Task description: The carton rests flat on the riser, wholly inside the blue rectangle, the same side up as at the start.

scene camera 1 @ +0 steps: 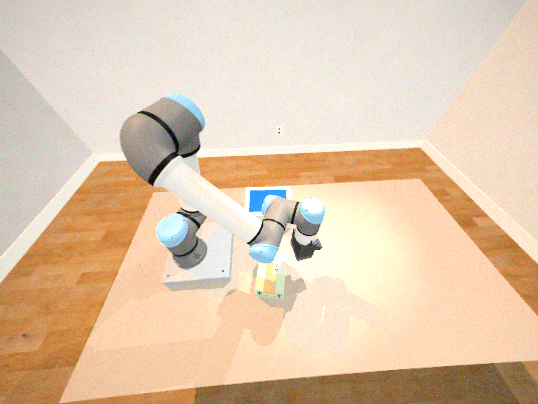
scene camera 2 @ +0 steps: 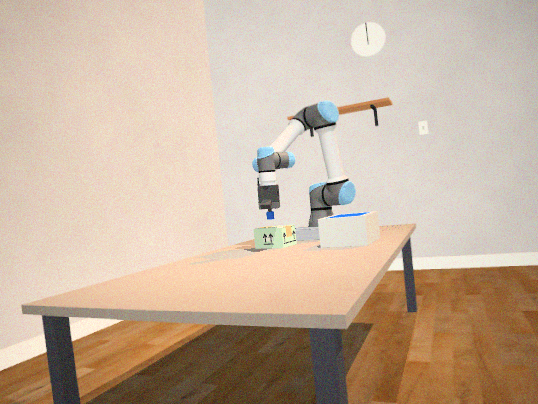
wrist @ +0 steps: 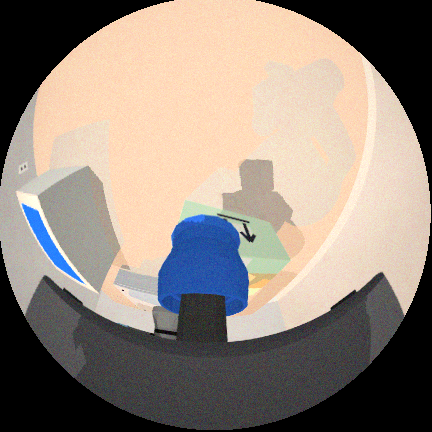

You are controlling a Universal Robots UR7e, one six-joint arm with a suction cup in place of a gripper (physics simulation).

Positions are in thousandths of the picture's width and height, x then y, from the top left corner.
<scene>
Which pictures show the carton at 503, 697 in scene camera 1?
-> Scene camera 1, scene camera 2 and the wrist view: all of them.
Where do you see a carton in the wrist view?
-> At 603, 578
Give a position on the suction cup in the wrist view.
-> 473, 598
</scene>
